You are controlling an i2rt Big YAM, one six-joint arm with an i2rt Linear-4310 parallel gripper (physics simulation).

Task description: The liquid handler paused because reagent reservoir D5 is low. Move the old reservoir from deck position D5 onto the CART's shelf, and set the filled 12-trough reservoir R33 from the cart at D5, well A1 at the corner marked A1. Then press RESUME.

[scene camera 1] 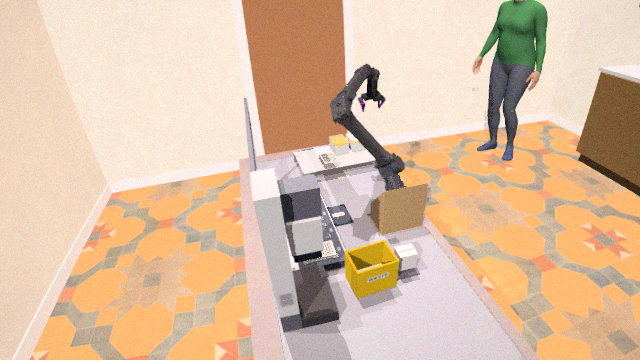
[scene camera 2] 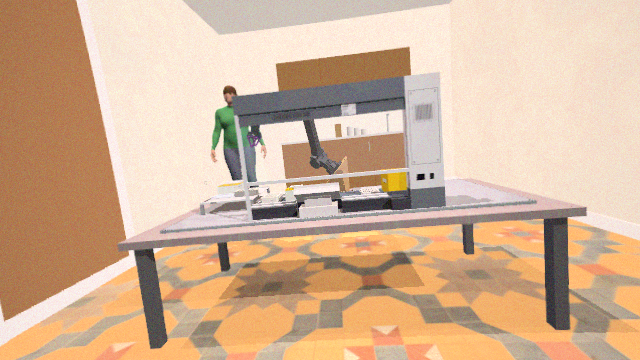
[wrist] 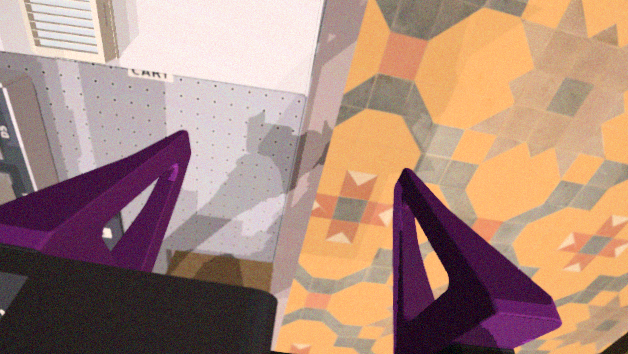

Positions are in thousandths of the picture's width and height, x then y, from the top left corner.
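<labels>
Cart shelf (scene camera 1: 482, 446): 1.96 m from the lens. The marked spots on the cart shelf and on a grey gantry (scene camera 1: 470, 549) are 1.13 m apart. The grey gantry is 0.84 m from the lens, and so is nearer to the lens than the cart shelf.
</labels>
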